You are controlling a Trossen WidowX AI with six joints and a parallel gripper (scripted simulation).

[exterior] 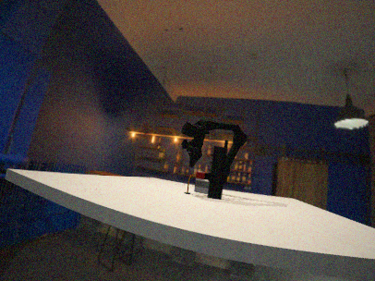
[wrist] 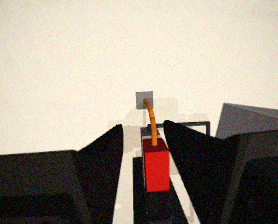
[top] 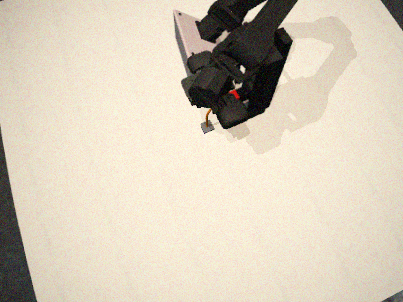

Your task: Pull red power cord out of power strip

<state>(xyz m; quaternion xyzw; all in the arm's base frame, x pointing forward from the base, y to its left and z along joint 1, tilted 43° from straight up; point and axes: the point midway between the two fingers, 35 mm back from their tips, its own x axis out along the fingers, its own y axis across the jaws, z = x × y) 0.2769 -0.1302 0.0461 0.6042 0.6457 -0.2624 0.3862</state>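
My gripper tip is 30 mm past the red plug, 70 mm to the right of it and 30 mm above it. Round my gripper tip: black power strip: 40 mm behind, 140 mm to the left, 10 mm below.
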